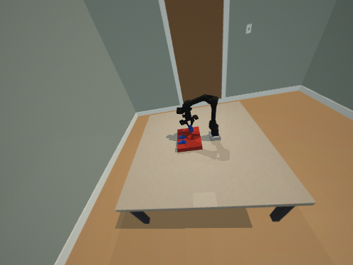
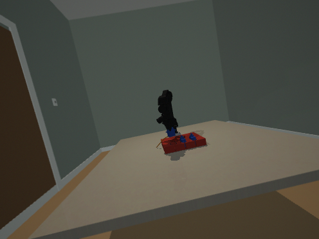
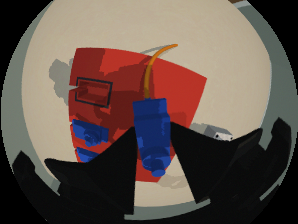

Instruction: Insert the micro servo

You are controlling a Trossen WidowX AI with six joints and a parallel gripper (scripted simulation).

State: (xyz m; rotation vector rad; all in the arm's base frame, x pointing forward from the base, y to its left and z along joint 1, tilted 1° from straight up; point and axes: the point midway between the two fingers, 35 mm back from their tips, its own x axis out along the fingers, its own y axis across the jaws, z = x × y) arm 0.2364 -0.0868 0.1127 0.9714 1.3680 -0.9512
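Now: the red deck 1 cm behind my gripper tip, 7 cm to the left of it and 10 cm below it.
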